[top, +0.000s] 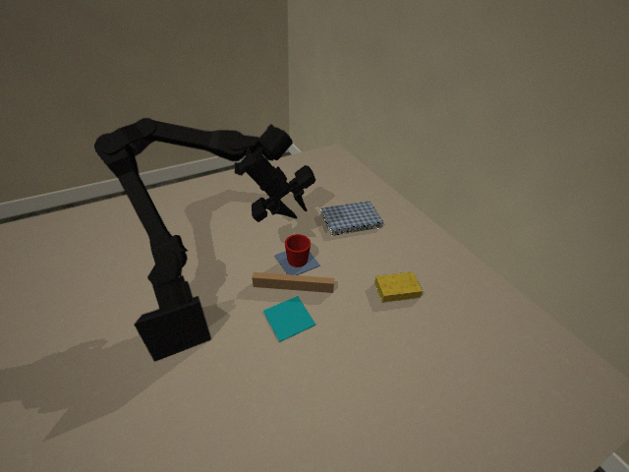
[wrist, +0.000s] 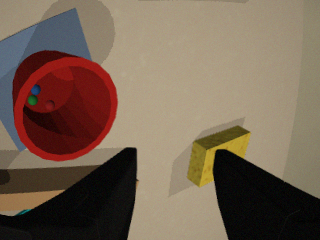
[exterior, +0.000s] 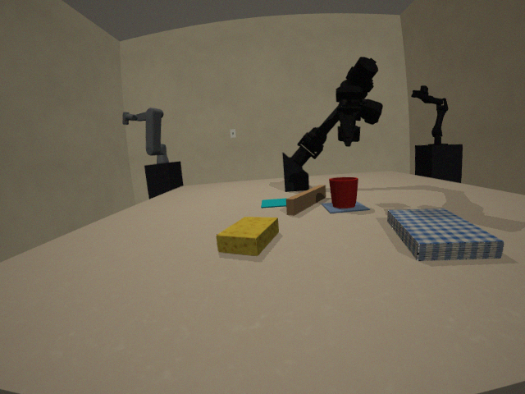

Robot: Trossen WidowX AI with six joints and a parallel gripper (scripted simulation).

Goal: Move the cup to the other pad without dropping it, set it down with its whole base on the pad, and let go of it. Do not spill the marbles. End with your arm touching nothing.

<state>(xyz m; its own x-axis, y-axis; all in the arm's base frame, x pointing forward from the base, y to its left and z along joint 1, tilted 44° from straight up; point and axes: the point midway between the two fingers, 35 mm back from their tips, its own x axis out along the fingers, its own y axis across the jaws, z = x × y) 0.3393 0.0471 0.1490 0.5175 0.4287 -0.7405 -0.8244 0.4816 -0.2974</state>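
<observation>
Now: hand 17 cm above the red cup and 2 cm to the left of it. Also, from my hand: red marble (18 cm below, 4 cm to the right); then blue marble (18 cm below, 2 cm to the right, 1 cm behind); then wooden bar (18 cm below, 11 cm to the right, 4 cm behind).
</observation>
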